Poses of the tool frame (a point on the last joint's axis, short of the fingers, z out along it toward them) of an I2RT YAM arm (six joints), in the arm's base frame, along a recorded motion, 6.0 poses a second.
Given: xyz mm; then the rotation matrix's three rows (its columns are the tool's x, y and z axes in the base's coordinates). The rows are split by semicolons.
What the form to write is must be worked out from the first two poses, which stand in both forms.
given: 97, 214, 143; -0.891, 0.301, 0.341; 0.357, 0.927, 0.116; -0.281, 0.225, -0.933
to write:
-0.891, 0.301, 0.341, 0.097
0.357, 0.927, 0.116, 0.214
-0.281, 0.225, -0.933, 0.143
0, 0, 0, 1

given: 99, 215, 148; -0.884, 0.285, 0.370; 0.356, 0.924, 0.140; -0.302, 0.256, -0.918
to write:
-0.884, 0.285, 0.370, 0.099
0.356, 0.924, 0.140, 0.215
-0.302, 0.256, -0.918, 0.148
0, 0, 0, 1

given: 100, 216, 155; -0.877, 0.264, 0.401; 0.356, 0.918, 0.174; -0.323, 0.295, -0.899
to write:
-0.877, 0.264, 0.401, 0.100
0.356, 0.918, 0.174, 0.216
-0.323, 0.295, -0.899, 0.155
0, 0, 0, 1

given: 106, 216, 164; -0.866, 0.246, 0.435; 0.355, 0.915, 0.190; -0.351, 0.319, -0.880
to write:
-0.866, 0.246, 0.435, 0.106
0.355, 0.915, 0.190, 0.216
-0.351, 0.319, -0.880, 0.164
0, 0, 0, 1

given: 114, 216, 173; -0.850, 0.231, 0.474; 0.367, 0.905, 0.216; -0.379, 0.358, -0.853
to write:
-0.850, 0.231, 0.474, 0.114
0.367, 0.905, 0.216, 0.216
-0.379, 0.358, -0.853, 0.173
0, 0, 0, 1

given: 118, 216, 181; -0.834, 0.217, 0.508; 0.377, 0.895, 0.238; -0.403, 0.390, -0.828
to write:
-0.834, 0.217, 0.508, 0.118
0.377, 0.895, 0.238, 0.216
-0.403, 0.390, -0.828, 0.181
0, 0, 0, 1

